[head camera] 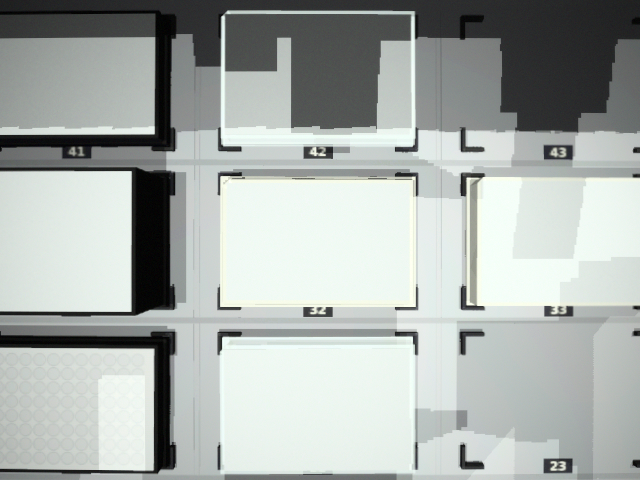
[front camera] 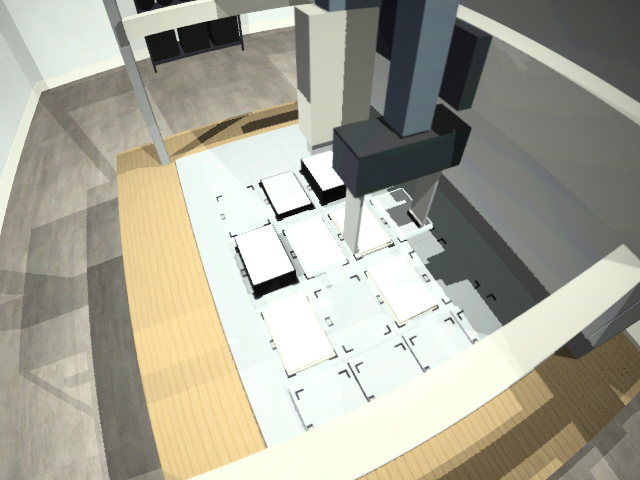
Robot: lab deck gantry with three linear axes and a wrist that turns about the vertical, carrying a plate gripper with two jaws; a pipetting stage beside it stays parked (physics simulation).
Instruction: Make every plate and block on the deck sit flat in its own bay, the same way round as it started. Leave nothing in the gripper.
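Places are measured from the robot's base along level axes (x ahead, y left, z up), in centimetres.
Pixels of known places: gripper, fingertip midpoint: (front camera: 384, 232); robot's base, link origin: (front camera: 217, 198).
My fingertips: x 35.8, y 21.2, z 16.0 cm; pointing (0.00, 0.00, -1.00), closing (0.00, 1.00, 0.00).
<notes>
Ahead of a thing's pixels: the offset from my fingertips to its top centre.
My gripper (front camera: 389, 238) is open, its jaws wide apart above the deck around bay 32, with nothing between the tips. A cream plate {dx -13.0, dy +4.5, dz -14.6 cm} (front camera: 368, 229) (head camera: 317, 242) lies in bay 32, inside its corner marks, with a thin broken dark line along its top edge in the head view. Another cream plate {dx +3.4, dy +4.5, dz -14.6 cm} (front camera: 402, 289) (head camera: 547, 284) lies in bay 33. A clear plate {dx -13.0, dy +15.2, dz -14.6 cm} (front camera: 408, 233) (head camera: 317, 140) is in bay 42, and a pale plate {dx -13.0, dy -6.2, dz -14.6 cm} (front camera: 315, 245) (head camera: 317, 408) in bay 22. Black-sided blocks (front camera: 285, 193) (head camera: 67, 237) stand in the left column. The gripper does not show in the head view.
A tall black-sided block {dx -13.0, dy -16.9, dz -11.8 cm} (front camera: 265, 258) and a cream plate {dx +3.4, dy -16.9, dz -14.6 cm} (front camera: 298, 335) stand nearer the front camera's left. The pale parked pipetting stage (front camera: 336, 77) hangs behind the gripper. A cream frame beam (front camera: 413, 382) crosses the foreground. Bays 43 and 23 show corner marks.
</notes>
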